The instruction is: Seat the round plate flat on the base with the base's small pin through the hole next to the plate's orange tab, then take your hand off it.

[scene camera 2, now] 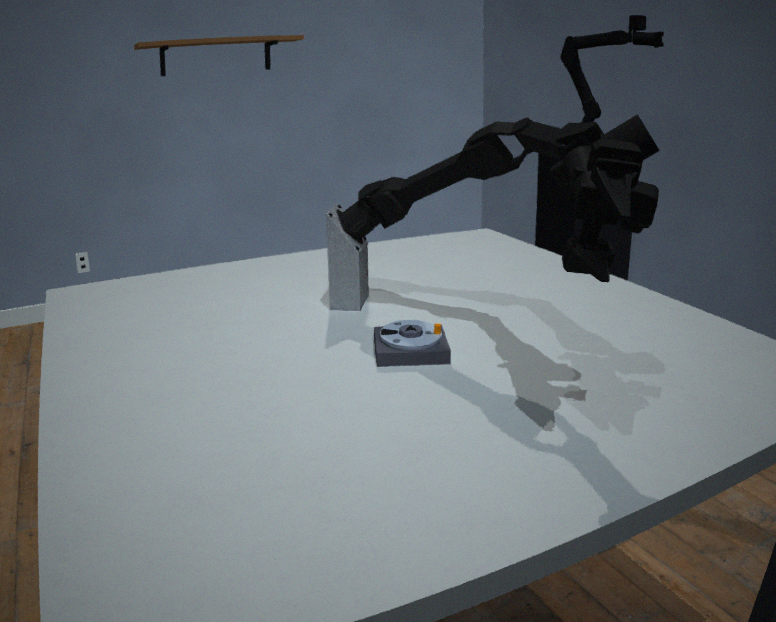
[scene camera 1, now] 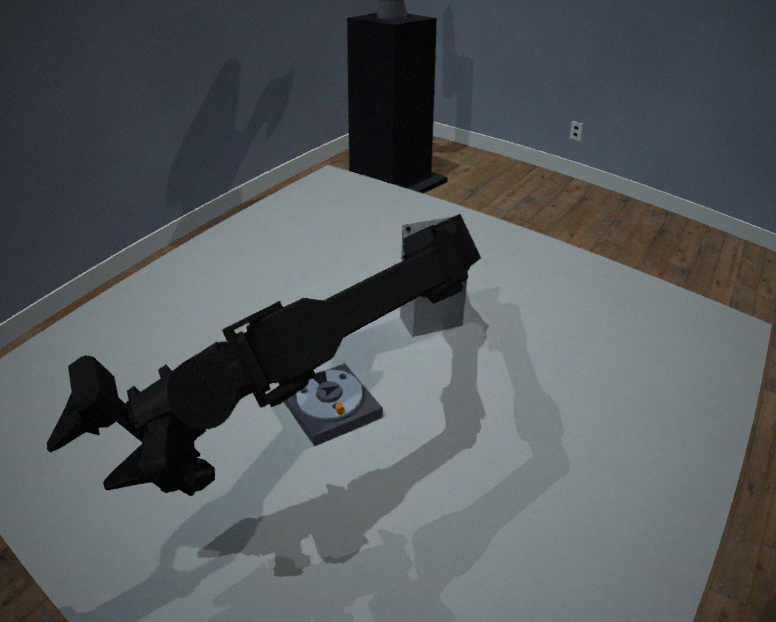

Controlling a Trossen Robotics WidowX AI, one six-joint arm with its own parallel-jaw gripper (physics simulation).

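Places are measured from the arm's base along level axes (x right, y down, z ahead), in centimetres.
Pixels of known places: gripper, between the fingertips: (scene camera 2: 615, 250) (scene camera 1: 77, 468); arm's base, origin of its link: (scene camera 2: 348, 227).
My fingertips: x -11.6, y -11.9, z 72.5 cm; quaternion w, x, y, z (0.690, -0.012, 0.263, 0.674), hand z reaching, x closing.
Ahead of a thing's pixels: the offset from my fingertips to its top centre. "spot": to the spot under its first point. Level surfaces: height alone.
The round pale plate @(dx +9.2, dy +23.0, dz -42.7 cm) (scene camera 1: 353, 392) (scene camera 2: 417, 342) lies on top of the dark square base @(dx +9.1, dy +23.8, dz -42.8 cm) (scene camera 1: 346, 427) (scene camera 2: 414, 358) and looks about level. A dark round hub @(spot: dx +8.8, dy +23.8, dz -42.6 cm) (scene camera 1: 329, 391) (scene camera 2: 410, 331) shows at the plate's centre. The orange tab @(dx +4.9, dy +23.0, dz -41.0 cm) (scene camera 1: 339, 408) (scene camera 2: 437, 329) stands up near the plate's rim, with a small dark spot beside it in scene camera 2. Whether the small pin is through that hole is too small to tell. My gripper (scene camera 1: 77, 467) (scene camera 2: 617, 247) is open and empty, high above the table and well away from the plate. The arm hides part of the base in scene camera 1.
The arm's grey pedestal (scene camera 1: 432, 314) (scene camera 2: 346, 278) stands on the white table @(dy +28.0 cm) (scene camera 1: 615, 388) (scene camera 2: 194, 453) behind the base. A black stand (scene camera 1: 391, 97) (scene camera 2: 550, 213) is beyond the table's far corner. A second small arm (scene camera 2: 579, 80) shows above it in scene camera 2.
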